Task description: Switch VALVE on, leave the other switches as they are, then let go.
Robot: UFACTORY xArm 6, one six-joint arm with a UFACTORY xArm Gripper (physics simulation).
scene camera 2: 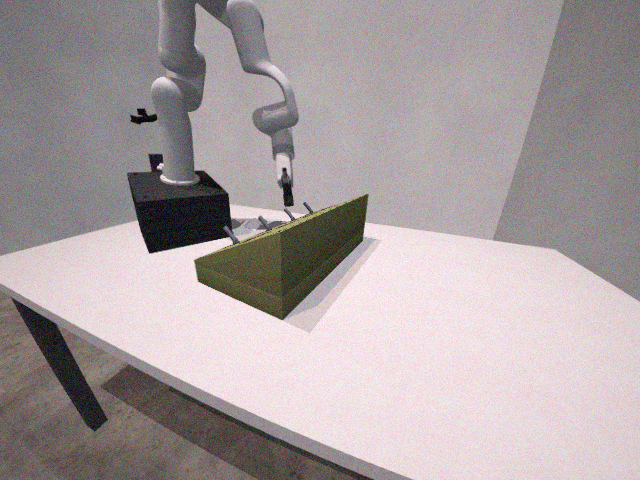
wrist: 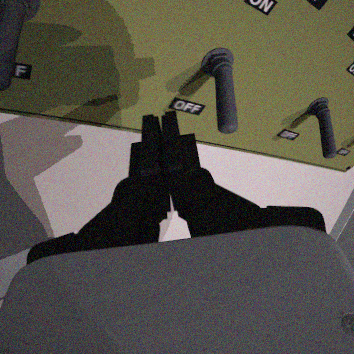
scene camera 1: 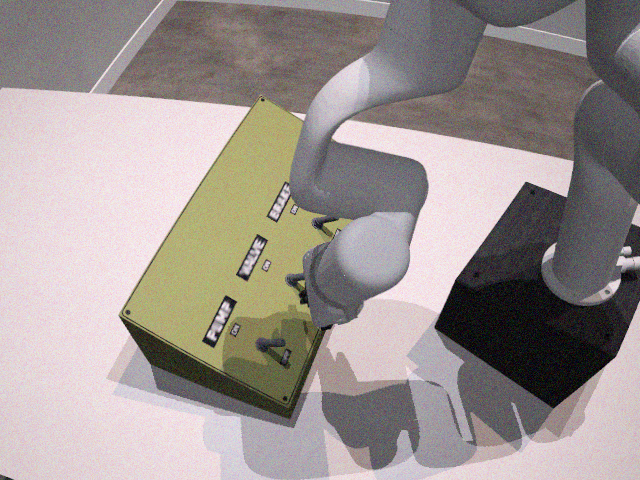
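Pixels of known places: gripper, between the fingertips: (scene camera 2: 289,206) (wrist: 164,135) (scene camera 1: 309,297); arm's base, origin of its link: (scene camera 2: 180,179) (scene camera 1: 580,272).
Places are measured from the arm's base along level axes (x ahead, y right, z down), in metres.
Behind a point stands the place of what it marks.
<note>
The olive sloped panel (scene camera 1: 206,232) @[x 0.569, y 0.074, z 0.038 m] (scene camera 2: 323,248) @[x 0.568, y 0.233, z 0.104 m] (wrist: 165,30) @[x 0.455, y -0.002, z 0.101 m] carries grey lever switches. The VALVE lever (scene camera 1: 294,279) @[x 0.431, y 0.029, z 0.090 m] (scene camera 2: 288,213) @[x 0.419, y 0.035, z 0.082 m] (wrist: 226,97) @[x 0.421, y 0.028, z 0.077 m] leans to its OFF label (wrist: 187,106) @[x 0.402, y 0.025, z 0.120 m], toward the panel's low edge. The PUMP lever (scene camera 1: 271,343) @[x 0.457, y -0.087, z 0.078 m] (scene camera 2: 308,207) @[x 0.459, y -0.079, z 0.083 m] (wrist: 9,50) @[x 0.452, y -0.081, z 0.075 m] and BRAKE lever (scene camera 1: 324,222) @[x 0.388, y 0.140, z 0.087 m] (scene camera 2: 264,223) @[x 0.386, y 0.151, z 0.085 m] (wrist: 325,131) @[x 0.385, y 0.140, z 0.081 m] also lean to the OFF side. My gripper (scene camera 2: 287,204) @[x 0.406, y -0.015, z 0.069 m] (wrist: 164,135) @[x 0.406, y -0.015, z 0.069 m] is shut and empty. In the wrist view its tips show left of the VALVE lever, by the panel's low edge, apart from it. In scene camera 1 the wrist mostly hides the fingers.
A fourth lever (scene camera 2: 231,235) @[x 0.353, y 0.264, z 0.084 m] stands at the panel's end beyond BRAKE; the arm hides it in scene camera 1. The black robot base block (scene camera 1: 496,320) @[x 0.125, y -0.046, z 0.067 m] (scene camera 2: 180,222) @[x 0.094, y 0.136, z 0.114 m] stands on the white table (scene camera 1: 77,206) @[x 0.909, y 0.244, z 0.196 m] (scene camera 2: 439,335) @[x 0.812, y 0.362, z 0.196 m], on the panel's low side.
</note>
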